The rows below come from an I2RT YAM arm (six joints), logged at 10 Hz.
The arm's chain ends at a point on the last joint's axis. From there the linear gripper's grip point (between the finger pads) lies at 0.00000 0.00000 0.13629 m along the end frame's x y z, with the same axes.
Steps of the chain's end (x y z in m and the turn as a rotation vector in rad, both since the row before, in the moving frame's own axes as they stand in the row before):
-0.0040, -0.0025, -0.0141, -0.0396, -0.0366, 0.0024
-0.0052, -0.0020, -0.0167, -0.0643, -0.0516, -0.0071
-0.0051, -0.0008, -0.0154, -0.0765, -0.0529, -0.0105
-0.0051, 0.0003, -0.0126, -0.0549, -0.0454, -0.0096
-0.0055, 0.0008, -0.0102, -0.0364, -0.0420, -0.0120
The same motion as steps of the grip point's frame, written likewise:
-0.0090, 0.0029, -0.0143, -0.0396, -0.0366, 0.0024
-0.0122, 0.0068, -0.0172, -0.0643, -0.0516, -0.0071
-0.0122, 0.0096, -0.0160, -0.0765, -0.0529, -0.0105
-0.0112, 0.0078, -0.0129, -0.0549, -0.0454, -0.0096
-0.0112, 0.0058, -0.0104, -0.0364, -0.0420, -0.0120

